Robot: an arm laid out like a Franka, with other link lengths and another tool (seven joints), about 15 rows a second.
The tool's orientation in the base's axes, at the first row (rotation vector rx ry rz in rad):
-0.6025, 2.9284, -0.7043
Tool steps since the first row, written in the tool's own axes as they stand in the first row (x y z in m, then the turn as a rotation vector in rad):
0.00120, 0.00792, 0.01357, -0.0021, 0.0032, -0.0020
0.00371, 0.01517, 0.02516, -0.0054, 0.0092, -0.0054
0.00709, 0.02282, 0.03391, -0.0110, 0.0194, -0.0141
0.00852, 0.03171, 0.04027, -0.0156, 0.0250, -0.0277
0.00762, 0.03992, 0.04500, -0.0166, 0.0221, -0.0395
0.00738, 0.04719, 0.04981, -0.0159, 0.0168, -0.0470
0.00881, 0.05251, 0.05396, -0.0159, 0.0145, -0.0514
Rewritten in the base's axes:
-0.00181, 0.00027, -0.01565, 0.0005, 0.0043, 0.0003
-0.00490, 0.00032, -0.02920, 0.0008, 0.0119, 0.0006
-0.00938, 0.00156, -0.04038, 0.0010, 0.0261, 0.0036
-0.01288, 0.00559, -0.05003, 0.0011, 0.0382, 0.0131
-0.01424, 0.01066, -0.05797, 0.0012, 0.0413, 0.0249
-0.01587, 0.01466, -0.06554, 0.0013, 0.0398, 0.0340
-0.01844, 0.01670, -0.07161, 0.0014, 0.0398, 0.0390

